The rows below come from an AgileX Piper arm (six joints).
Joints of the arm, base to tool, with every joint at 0 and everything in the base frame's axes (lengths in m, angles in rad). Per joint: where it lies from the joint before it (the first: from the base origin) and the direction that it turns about. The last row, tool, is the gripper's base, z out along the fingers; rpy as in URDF.
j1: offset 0.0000 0.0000 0.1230 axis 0 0 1
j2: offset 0.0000 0.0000 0.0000 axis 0 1 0
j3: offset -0.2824 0.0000 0.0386 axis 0 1 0
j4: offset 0.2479 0.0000 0.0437 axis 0.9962 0 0.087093
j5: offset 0.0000 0.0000 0.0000 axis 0 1 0
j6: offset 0.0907 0.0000 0.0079 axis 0.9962 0 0.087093
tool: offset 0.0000 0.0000 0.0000 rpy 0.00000 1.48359 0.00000
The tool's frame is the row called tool.
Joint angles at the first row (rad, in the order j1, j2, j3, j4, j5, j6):
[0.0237 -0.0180 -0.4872 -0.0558 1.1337 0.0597]
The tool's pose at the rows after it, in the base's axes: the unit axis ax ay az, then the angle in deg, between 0 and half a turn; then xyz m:
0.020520, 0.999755, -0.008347, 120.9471, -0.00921, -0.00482, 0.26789
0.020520, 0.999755, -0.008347, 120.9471, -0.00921, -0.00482, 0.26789
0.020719, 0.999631, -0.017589, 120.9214, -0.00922, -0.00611, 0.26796
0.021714, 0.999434, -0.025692, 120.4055, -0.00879, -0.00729, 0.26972
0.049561, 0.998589, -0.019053, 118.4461, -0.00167, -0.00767, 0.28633
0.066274, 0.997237, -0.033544, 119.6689, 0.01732, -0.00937, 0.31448
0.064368, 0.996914, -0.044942, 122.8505, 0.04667, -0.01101, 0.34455
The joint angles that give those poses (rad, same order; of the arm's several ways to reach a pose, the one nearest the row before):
[0.0237 -0.0180 -0.4872 -0.0558 1.1337 0.0598]
[0.0237 -0.0180 -0.4872 -0.0558 1.1337 0.0598]
[0.0237 -0.0180 -0.4872 -0.0715 1.1337 0.0588]
[0.0237 -0.0147 -0.4908 -0.0863 1.1255 0.0598]
[0.0140 0.0483 -0.5346 -0.0957 1.0732 0.1090]
[-0.0070 0.2012 -0.6268 -0.1184 1.0348 0.1273]
[-0.0071 0.3913 -0.7470 -0.1380 1.0212 0.1302]

